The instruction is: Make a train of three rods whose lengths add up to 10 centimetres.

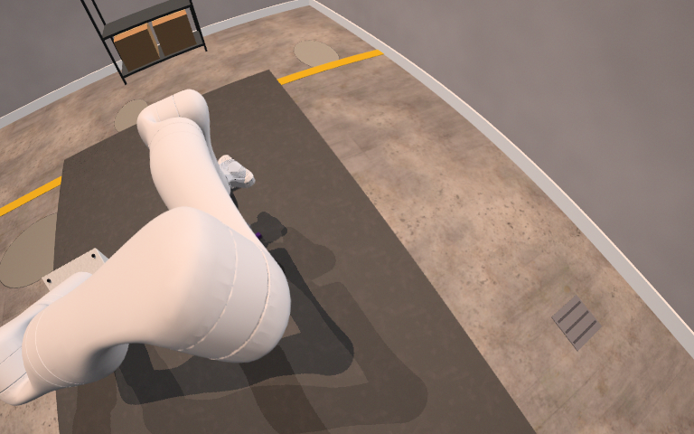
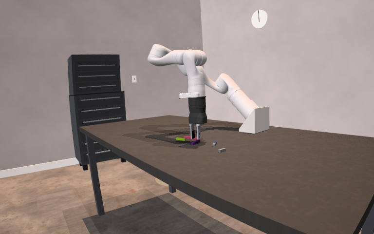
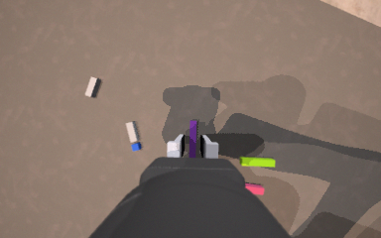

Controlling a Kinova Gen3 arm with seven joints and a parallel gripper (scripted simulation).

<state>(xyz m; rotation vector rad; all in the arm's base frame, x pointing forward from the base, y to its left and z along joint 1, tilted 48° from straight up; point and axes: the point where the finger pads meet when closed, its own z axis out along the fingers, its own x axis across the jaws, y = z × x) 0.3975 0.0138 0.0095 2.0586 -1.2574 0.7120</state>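
Right now my hand is 30 mm above the purple rod. Also, from my hand: lime rod (100 mm to the right, 30 mm below, 10 mm ahead); pink rod (90 mm to the right, 40 mm behind, 30 mm below); blue rod (70 mm to the left, 50 mm behind, 30 mm below).
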